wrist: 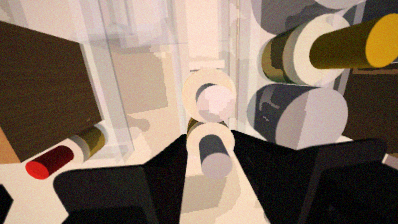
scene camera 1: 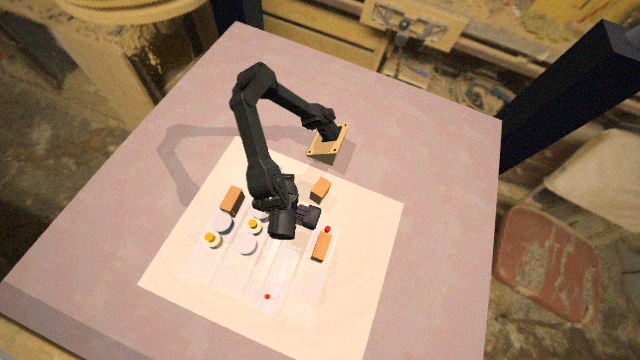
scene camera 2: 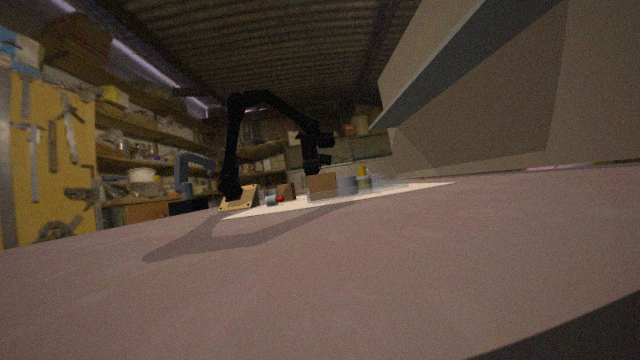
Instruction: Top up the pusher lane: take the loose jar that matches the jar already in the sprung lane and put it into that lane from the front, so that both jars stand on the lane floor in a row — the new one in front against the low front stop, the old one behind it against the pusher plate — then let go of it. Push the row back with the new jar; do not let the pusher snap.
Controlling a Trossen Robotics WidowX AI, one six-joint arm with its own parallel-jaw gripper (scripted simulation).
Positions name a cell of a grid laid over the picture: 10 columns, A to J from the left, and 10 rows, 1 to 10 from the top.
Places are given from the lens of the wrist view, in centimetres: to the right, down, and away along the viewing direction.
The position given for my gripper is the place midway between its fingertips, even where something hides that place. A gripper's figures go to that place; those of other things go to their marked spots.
my gripper (wrist: F7): 1, 2, 11
brown box (wrist: B5): -10, -1, 8
